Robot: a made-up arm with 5 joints. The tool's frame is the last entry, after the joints. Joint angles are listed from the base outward. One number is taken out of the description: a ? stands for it. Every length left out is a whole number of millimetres.
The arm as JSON. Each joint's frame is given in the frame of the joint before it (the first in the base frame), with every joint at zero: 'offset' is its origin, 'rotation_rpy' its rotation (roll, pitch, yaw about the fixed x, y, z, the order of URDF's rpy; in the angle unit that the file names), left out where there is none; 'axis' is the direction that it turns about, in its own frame. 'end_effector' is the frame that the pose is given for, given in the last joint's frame.
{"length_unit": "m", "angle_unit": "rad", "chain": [
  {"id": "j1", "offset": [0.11, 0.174, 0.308], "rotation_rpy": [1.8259, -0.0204, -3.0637], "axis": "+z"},
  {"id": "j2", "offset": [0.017, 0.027, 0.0], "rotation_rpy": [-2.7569, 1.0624, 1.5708], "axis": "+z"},
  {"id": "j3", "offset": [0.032, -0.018, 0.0], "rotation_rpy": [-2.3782, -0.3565, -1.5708], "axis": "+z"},
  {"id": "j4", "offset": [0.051, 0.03, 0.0], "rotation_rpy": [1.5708, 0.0, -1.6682], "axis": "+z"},
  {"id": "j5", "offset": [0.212, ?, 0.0], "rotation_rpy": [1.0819, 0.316, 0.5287], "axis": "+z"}
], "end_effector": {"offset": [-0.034, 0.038, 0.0], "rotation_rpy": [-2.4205, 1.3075, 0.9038]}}
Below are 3 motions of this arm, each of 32 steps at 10 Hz.
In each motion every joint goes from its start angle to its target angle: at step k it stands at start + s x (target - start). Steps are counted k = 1, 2, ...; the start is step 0. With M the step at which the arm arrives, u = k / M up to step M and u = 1 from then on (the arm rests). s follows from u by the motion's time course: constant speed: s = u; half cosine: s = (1 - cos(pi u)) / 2; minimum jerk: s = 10 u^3 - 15 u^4 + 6 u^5.
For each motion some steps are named. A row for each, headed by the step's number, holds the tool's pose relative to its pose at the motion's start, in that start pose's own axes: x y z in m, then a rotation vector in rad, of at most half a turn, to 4 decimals.
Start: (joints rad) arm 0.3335 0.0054 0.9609 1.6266 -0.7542
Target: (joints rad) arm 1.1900 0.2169 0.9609 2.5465 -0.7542
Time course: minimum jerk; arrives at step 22
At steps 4, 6, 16, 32:
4: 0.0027 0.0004 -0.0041 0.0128 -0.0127 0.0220
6: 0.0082 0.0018 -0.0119 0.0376 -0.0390 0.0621
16: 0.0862 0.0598 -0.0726 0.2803 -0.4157 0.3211
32: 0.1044 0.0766 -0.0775 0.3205 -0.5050 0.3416

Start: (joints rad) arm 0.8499 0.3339 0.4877 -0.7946 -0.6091
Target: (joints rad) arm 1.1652 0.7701 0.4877 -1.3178 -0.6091
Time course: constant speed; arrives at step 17
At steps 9, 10, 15, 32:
9: -0.0279 0.0493 0.0292 -0.0296 0.1999 -0.3024
10: -0.0291 0.0555 0.0318 -0.0323 0.2178 -0.3367
15: -0.0301 0.0873 0.0427 -0.0433 0.2939 -0.5094
32: -0.0281 0.1001 0.0456 -0.0462 0.3179 -0.5785

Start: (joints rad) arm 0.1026 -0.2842 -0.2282 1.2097 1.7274
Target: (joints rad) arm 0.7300 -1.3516 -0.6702 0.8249 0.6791
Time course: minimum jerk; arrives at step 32
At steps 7, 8, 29, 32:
7: 0.0119 -0.0021 0.0103 0.1350 0.0619 -0.0247
8: 0.0168 -0.0032 0.0142 0.1908 0.0861 -0.0357
29: 0.1501 -0.0477 0.0622 1.7876 0.4637 -0.5746
32: 0.1511 -0.0481 0.0622 1.7993 0.4642 -0.5806

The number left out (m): -0.121
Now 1 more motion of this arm.
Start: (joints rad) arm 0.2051 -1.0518 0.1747 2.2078 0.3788
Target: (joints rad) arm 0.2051 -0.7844 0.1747 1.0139 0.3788
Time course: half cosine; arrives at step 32
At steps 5, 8, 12, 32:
5: -0.0067 -0.0050 0.0148 0.0234 0.0655 0.0323
8: -0.0147 -0.0137 0.0370 0.0563 0.1627 0.0809
12: -0.0226 -0.0330 0.0787 0.1115 0.3439 0.1732
32: 0.0440 -0.1295 0.2280 0.2543 1.1298 0.5814

